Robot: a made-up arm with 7 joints.
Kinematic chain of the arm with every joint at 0, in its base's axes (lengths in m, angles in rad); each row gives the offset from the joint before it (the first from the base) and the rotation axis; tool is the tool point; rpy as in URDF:
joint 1: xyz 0 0 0.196 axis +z
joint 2: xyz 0 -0.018 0.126 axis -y
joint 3: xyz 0 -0.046 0.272 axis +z
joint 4: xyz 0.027 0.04 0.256 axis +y
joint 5: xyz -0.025 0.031 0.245 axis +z
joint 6: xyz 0 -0.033 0.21 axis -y
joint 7: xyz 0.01 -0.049 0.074 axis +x
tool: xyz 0 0 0 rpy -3.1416 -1.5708 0
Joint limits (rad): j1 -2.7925..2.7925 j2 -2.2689..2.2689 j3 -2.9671..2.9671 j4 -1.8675..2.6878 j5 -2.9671..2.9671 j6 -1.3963..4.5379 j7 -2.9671..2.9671
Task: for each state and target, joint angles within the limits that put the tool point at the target. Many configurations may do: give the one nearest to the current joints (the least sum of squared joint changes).
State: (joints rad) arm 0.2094 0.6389 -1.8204 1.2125 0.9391 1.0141 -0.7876
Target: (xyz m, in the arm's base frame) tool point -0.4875 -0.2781 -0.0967
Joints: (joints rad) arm -0.0688 1.4853 -2.6020 1.7457 0.9851 1.0318 -0.7876
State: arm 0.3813 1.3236 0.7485 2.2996 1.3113 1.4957 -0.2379
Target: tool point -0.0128 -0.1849 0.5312
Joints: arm 0.7935 1.6987 -0.1243 2.6329 1.1972 1.6150 -0.2379
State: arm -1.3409 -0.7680 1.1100 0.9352 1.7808 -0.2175 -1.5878
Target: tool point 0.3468 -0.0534 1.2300
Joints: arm -1.3633 -0.2350 1.4821 0.6611 1.8369 -0.3409 -1.5878
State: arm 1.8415 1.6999 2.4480 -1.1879 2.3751 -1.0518 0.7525
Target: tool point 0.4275 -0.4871 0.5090
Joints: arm 1.5372 1.7851 2.6007 -1.7262 2.4955 -1.1507 0.7525
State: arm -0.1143 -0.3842 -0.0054 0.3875 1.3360 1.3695 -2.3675
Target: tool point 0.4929 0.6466 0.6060
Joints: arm 0.7662 -0.7207 0.4364 0.9974 1.5025 1.3917 -2.3675
